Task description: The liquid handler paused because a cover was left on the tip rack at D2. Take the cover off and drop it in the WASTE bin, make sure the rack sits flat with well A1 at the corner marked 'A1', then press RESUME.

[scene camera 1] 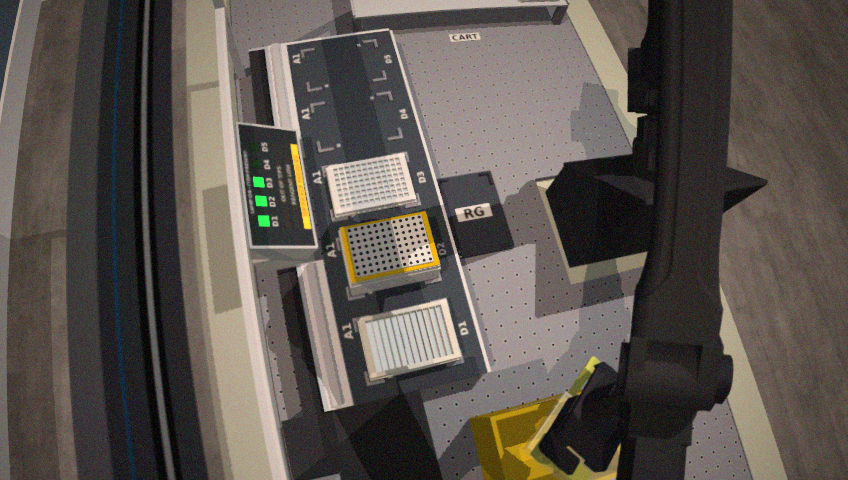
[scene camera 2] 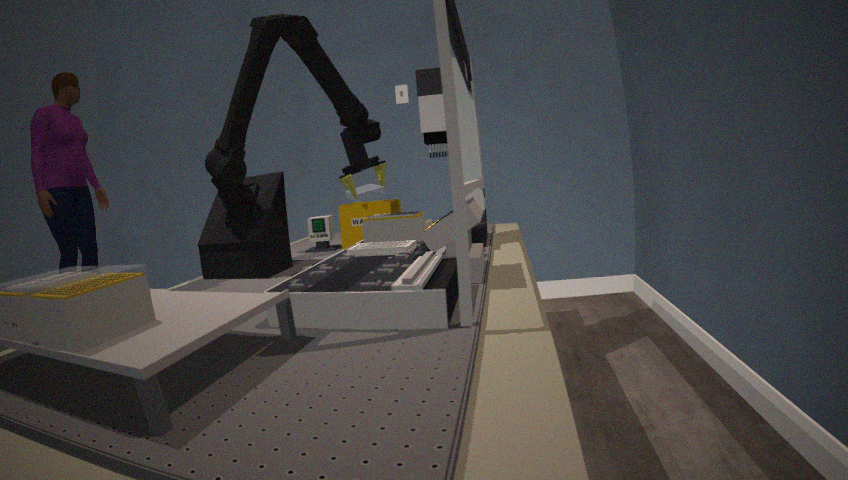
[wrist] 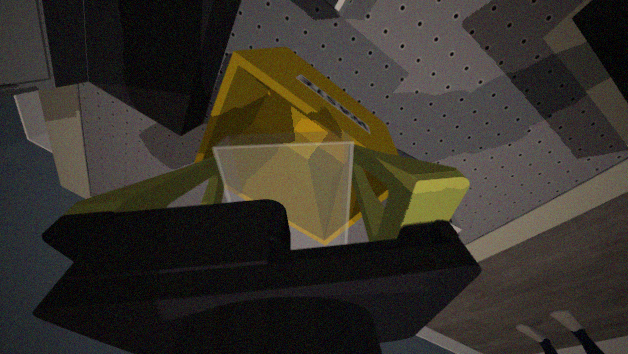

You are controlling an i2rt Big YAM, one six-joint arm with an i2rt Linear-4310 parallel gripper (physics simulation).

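Places are measured from the arm's base along level axes (x ahead, y left, z up), in centimetres.
Pixels of known places: gripper, fingertip midpoint: (scene camera 1: 552, 427) (scene camera 2: 370, 193) (wrist: 286, 157); arm's base, origin of the base link: (scene camera 2: 242, 204).
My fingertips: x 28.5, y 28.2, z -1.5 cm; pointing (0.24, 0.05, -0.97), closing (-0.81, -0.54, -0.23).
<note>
Ahead of a thing's pixels: the offset from my fingertips to its top centre. "spot": to the spot under its first point.
My gripper (scene camera 2: 368, 190) (wrist: 286, 157) is shut on the clear cover {dz +3.0, dx -2.8, dy +4.2 cm} (scene camera 1: 548, 423) (scene camera 2: 367, 193) (wrist: 282, 192), its yellow fingers wide apart at opposite edges. The cover is above the yellow WASTE bin {dz -2.6, dx -1.2, dy +2.9 cm} (scene camera 1: 486, 443) (scene camera 2: 351, 220) (wrist: 300, 67), with the bin's opening visible through it in the wrist view. The yellow-rimmed tip rack {dz -4.3, dx +12.3, dy -28.9 cm} (scene camera 1: 389, 248) (scene camera 2: 392, 227) stands uncovered at D2, within its corner brackets, and looks level. The deck's A1 mark {spot: dz -10.8, dx +20.0, dy -32.5 cm} (scene camera 1: 331, 249) is beside its upper left corner in scene camera 1; the rack's own A1 well cannot be made out. No RESUME label is readable.
A white-framed plate {dz -7.7, dx +12.7, dy -16.4 cm} (scene camera 1: 410, 342) stands at D1 and a white rack {dz -9.4, dx +11.8, dy -41.2 cm} (scene camera 1: 373, 184) at D3. The status panel {spot: dz -3.6, dx +26.8, dy -34.2 cm} (scene camera 1: 276, 231) stands beside the deck. The RG pad {dz -14.7, dx -4.2, dy -34.8 cm} (scene camera 1: 482, 234) lies opposite D2. A raised white shelf (scene camera 2: 208, 315) carries covered yellow-topped racks {dz -4.0, dx -11.7, dy -96.4 cm} (scene camera 2: 89, 309).
</note>
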